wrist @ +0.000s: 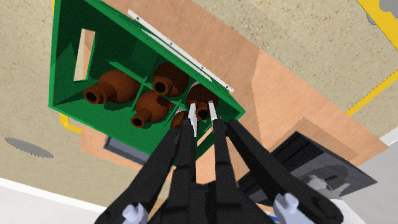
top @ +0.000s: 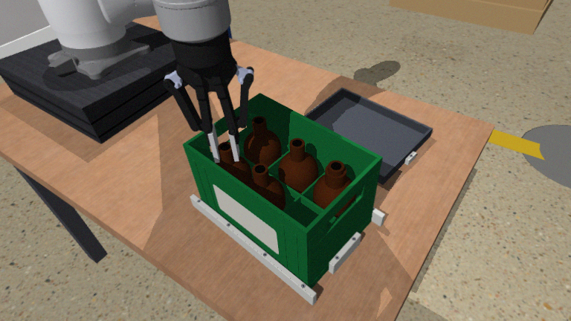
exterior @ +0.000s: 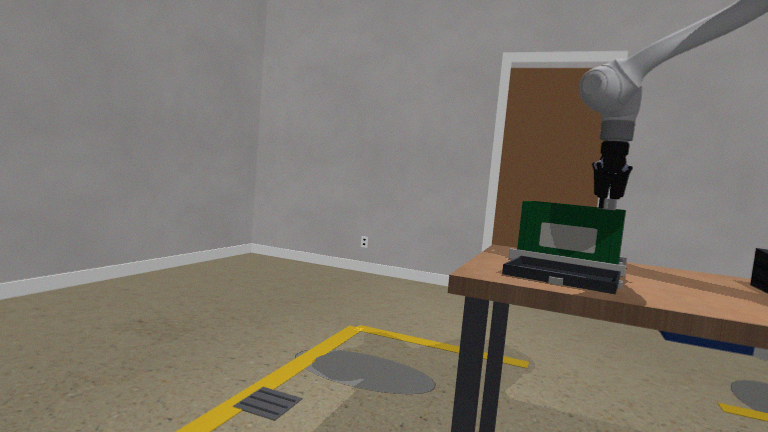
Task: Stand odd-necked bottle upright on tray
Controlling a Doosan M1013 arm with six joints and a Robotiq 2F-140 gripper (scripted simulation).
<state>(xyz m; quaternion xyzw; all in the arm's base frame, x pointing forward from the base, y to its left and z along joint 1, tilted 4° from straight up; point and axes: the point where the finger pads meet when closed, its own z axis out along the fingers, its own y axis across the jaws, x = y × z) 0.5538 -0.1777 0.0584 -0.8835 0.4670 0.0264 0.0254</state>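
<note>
Now: hand 90 mm short of the crate, 90 mm above it and 30 mm to the right of it. The rest, counted from my hand: grey tray: 310 mm to the left, 160 mm below, 130 mm ahead.
</note>
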